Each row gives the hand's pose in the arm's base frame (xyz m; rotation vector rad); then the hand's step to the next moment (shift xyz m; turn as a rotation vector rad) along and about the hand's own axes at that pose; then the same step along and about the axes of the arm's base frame.
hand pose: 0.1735 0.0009 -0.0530 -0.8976 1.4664 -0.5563
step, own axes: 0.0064 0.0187 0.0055 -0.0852 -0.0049 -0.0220
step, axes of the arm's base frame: 0.0021 0.0067 -0.0193 -0.0265 0.0612 0.0576
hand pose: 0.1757 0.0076 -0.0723 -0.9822 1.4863 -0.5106
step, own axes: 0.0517 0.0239 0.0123 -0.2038 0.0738 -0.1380
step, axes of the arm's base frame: 0.0093 -0.0260 -0.0513 -0.1690 0.1736 0.0856
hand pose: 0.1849 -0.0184 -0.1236 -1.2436 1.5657 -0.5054
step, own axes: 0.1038 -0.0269 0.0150 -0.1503 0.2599 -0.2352
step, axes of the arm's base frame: 0.0322 -0.0986 -0.0310 -0.3371 0.1710 -0.0512
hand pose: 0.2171 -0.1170 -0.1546 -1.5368 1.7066 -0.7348
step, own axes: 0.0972 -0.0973 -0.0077 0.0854 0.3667 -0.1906
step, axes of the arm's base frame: 0.0470 -0.1092 0.0695 -0.3718 -0.0465 -0.1942
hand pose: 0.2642 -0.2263 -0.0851 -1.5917 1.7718 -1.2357
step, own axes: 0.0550 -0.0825 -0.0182 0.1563 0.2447 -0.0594
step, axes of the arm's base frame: 0.0171 -0.0406 0.0907 -0.2159 -0.1464 -0.1407
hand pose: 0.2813 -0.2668 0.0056 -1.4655 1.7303 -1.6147
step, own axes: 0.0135 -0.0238 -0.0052 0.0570 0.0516 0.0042
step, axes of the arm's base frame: 0.0006 -0.0041 0.0275 -0.0416 -0.0596 -0.0254
